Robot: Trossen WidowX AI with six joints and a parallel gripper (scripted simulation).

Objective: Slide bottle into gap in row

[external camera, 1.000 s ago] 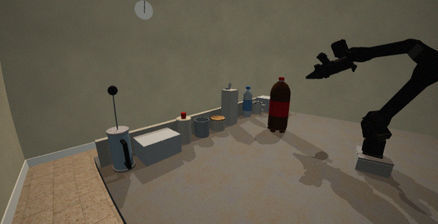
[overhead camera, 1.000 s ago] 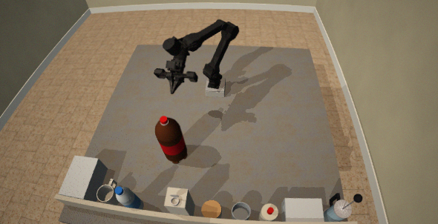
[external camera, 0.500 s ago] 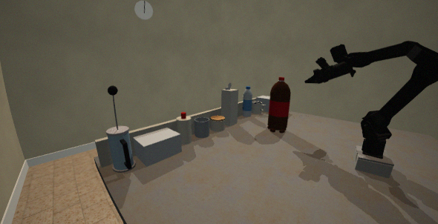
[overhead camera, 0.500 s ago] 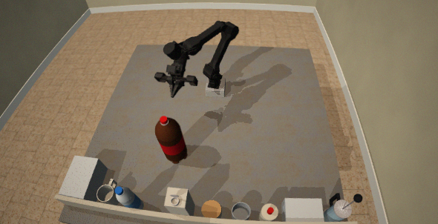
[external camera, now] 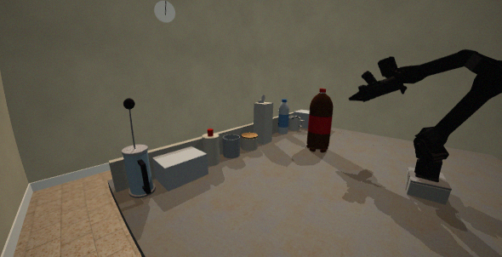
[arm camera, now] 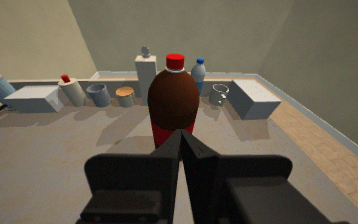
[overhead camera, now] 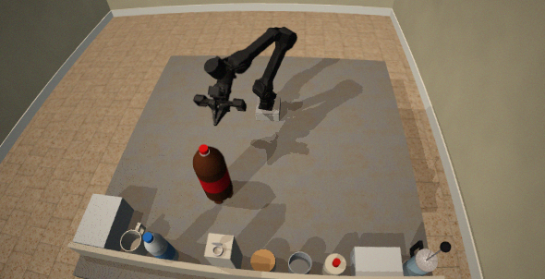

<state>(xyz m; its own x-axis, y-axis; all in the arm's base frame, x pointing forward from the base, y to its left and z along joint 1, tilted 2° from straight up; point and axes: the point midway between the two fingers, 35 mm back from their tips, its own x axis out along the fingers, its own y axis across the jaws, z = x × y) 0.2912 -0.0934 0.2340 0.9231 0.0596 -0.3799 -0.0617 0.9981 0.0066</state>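
Right now the brown cola bottle is 15 cm ahead of my hand, 2 cm to the left of it and 13 cm below it. Round my hand: wood-lidded jar: 39 cm ahead, 26 cm to the left, 24 cm below; then grey cup: 38 cm ahead, 38 cm to the left, 26 cm below; then blue-capped water bottle: 45 cm ahead, 7 cm to the right, 17 cm below.
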